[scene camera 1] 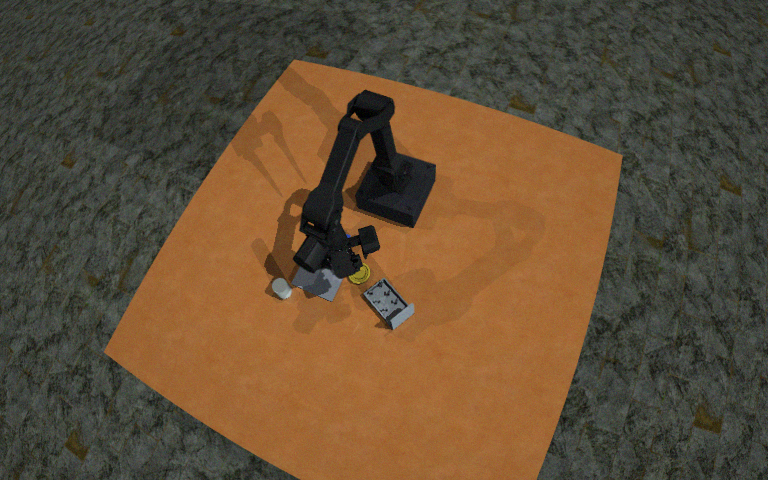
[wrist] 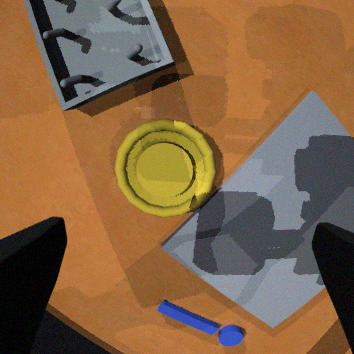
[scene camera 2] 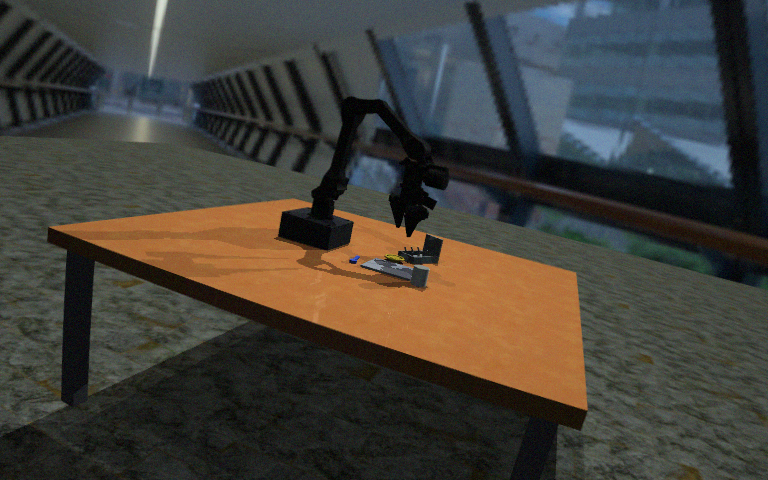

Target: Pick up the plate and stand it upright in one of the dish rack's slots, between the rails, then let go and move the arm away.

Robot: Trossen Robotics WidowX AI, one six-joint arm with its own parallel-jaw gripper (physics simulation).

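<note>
The yellow round plate [scene camera 1: 359, 273] [scene camera 2: 394, 258] [wrist: 165, 167] lies flat, face up, between the dish rack and a grey board. Its lower right rim meets or slightly overlaps the board's edge in the wrist view. The grey dish rack [scene camera 1: 402, 316] [scene camera 2: 433, 249] [wrist: 115, 55] has upright pins and a tall end panel. In the wrist view it is at the upper left, partly cut off, with its near end beyond the plate. My gripper [scene camera 2: 403, 229] [wrist: 194, 235] is open and empty, above the table and pointing down. The plate shows between and ahead of the fingertips, nearer the left one.
The flat grey board [scene camera 1: 331, 293] [scene camera 2: 376, 266] [wrist: 277, 300] lies beside the plate. A pale cylinder [scene camera 1: 281, 288] [scene camera 2: 419, 276] stands by the board's far side from the plate. A blue bar [wrist: 187, 317] and a blue disc [wrist: 231, 335] lie near the board's corner.
</note>
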